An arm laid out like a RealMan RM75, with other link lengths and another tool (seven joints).
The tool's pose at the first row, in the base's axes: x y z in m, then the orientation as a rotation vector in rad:
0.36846, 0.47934, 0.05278, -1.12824, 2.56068, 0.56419
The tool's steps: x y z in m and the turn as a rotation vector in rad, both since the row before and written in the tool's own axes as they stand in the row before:
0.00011, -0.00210, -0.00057, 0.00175, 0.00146, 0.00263
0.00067, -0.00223, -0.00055, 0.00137, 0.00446, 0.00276
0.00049, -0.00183, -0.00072, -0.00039, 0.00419, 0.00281
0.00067, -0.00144, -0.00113, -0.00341, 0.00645, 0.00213
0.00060, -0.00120, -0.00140, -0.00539, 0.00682, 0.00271
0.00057, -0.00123, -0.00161, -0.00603, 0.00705, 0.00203
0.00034, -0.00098, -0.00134, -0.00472, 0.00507, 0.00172
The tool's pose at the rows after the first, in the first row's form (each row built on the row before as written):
0.36991, 0.47771, 0.05274, -1.12528, 2.56377, 0.56185
0.37108, 0.47565, 0.05243, -1.12396, 2.56948, 0.55877
0.37205, 0.47387, 0.05244, -1.12300, 2.57500, 0.55818
0.37257, 0.47203, 0.05284, -1.12511, 2.58197, 0.56055
0.37294, 0.47027, 0.05356, -1.12734, 2.58966, 0.56559
0.37334, 0.46842, 0.05447, -1.13073, 2.59706, 0.57127
0.37374, 0.46699, 0.05529, -1.13296, 2.60256, 0.57594

